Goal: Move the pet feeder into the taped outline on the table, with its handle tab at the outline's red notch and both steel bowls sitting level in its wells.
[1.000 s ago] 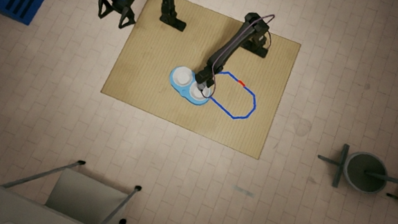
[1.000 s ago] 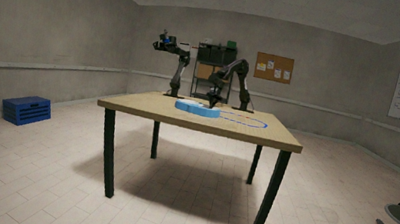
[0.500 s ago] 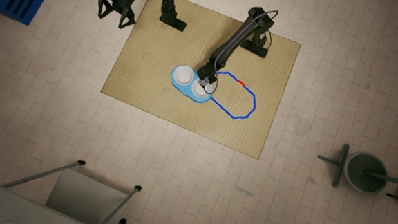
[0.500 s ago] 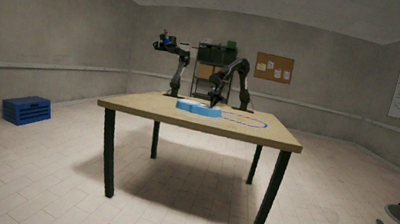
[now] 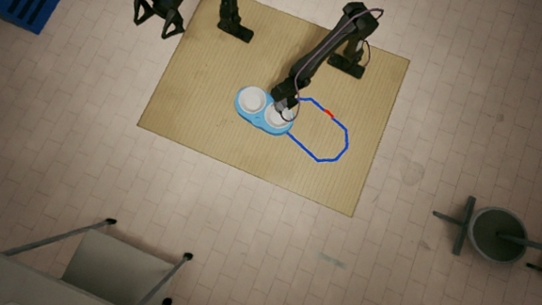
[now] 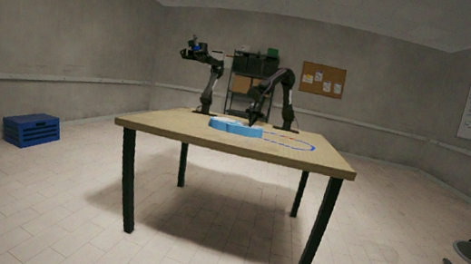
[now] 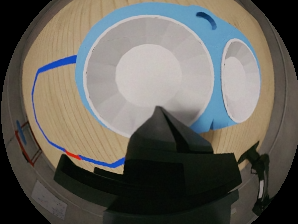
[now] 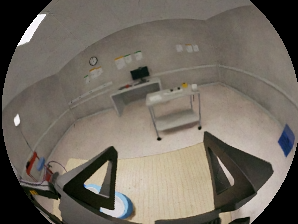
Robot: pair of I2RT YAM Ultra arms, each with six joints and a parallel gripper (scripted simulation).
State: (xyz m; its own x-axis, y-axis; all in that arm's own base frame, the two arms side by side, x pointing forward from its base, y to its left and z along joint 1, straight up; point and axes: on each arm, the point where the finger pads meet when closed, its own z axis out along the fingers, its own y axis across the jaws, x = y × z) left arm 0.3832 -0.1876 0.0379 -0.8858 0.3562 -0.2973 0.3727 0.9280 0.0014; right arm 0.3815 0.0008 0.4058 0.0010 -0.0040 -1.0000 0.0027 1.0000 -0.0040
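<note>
The light blue pet feeder is 80 mm to the right of my left hand, 50 mm ahead of it and 10 mm below it.
</note>
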